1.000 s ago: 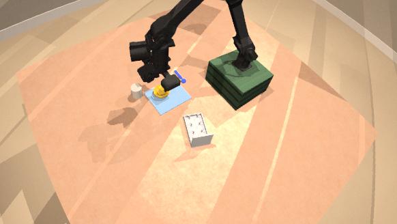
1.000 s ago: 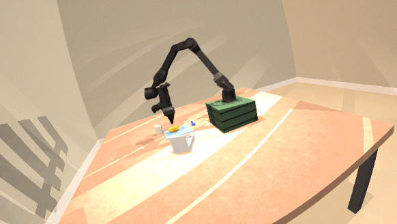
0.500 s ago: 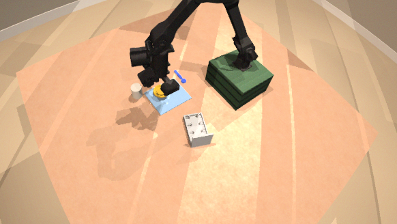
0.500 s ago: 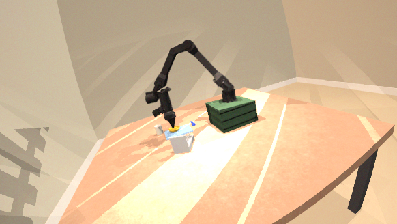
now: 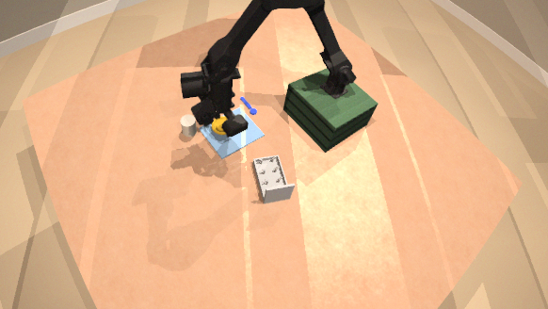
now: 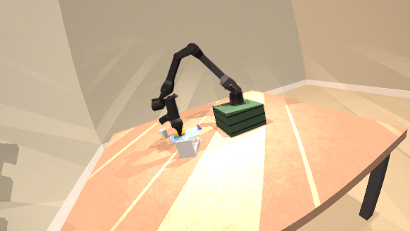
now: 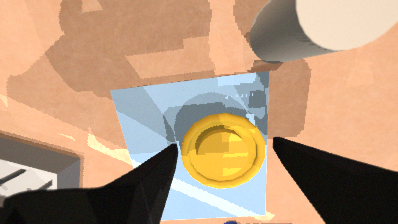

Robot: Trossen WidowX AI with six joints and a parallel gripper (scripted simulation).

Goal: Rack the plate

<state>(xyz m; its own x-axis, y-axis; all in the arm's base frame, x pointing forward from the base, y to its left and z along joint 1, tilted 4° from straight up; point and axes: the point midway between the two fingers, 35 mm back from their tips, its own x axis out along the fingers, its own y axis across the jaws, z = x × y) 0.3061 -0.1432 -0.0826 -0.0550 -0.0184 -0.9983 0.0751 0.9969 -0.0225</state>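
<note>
Right now my gripper tip is 2 cm past the light blue mat, 3 cm to the right of it and 1 cm above it. Also, from my gripper tip: white cylinder (8 cm ahead, 5 cm to the right, 1 cm above); then blue spoon (12 cm behind, 2 cm to the right, 1 cm below); then yellow plate (right at my gripper tip).
</note>
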